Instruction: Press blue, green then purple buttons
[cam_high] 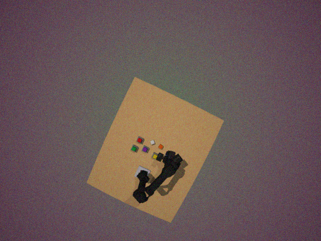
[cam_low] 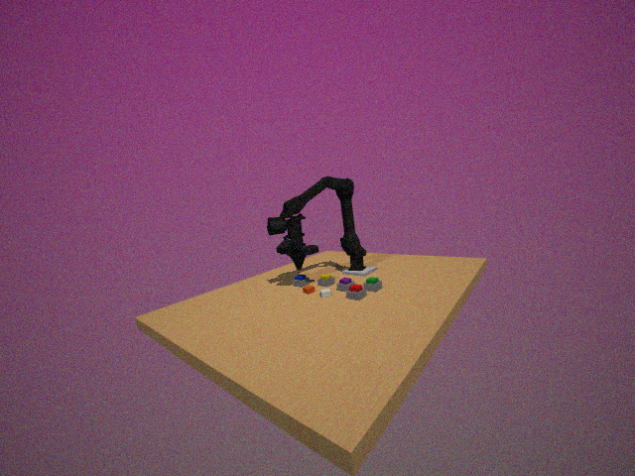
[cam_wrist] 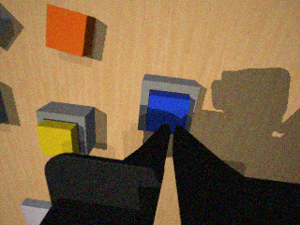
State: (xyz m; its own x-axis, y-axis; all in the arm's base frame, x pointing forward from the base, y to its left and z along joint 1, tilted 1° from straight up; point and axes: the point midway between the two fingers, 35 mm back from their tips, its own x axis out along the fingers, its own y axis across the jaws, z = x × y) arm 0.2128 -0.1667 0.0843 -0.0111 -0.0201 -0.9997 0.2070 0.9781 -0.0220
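Right now the blue button is 30 mm below my gripper tip. Also, from my gripper tip: yellow button (110 mm to the left, 30 mm below, 20 mm behind); white block (160 mm to the left, 90 mm ahead, 50 mm below); orange block (80 mm to the left, 70 mm ahead, 50 mm below).
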